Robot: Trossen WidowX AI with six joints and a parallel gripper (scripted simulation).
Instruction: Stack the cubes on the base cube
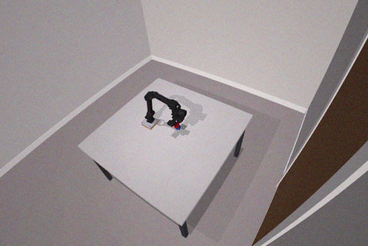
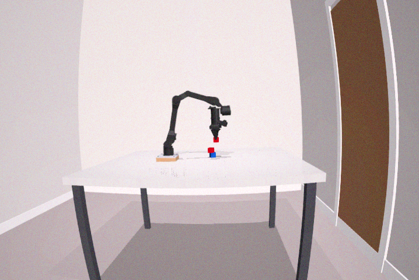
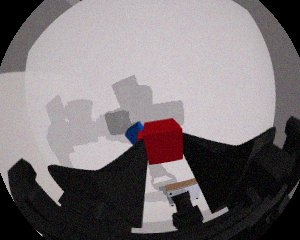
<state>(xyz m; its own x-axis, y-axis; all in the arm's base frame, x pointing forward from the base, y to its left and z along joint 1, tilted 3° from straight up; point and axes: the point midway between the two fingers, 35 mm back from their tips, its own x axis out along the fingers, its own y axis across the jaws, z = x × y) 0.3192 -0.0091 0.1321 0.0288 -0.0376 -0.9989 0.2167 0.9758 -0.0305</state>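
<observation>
Right now my gripper tip is 2 cm past the blue cube, 5 cm to the right of it and 11 cm above it.
</observation>
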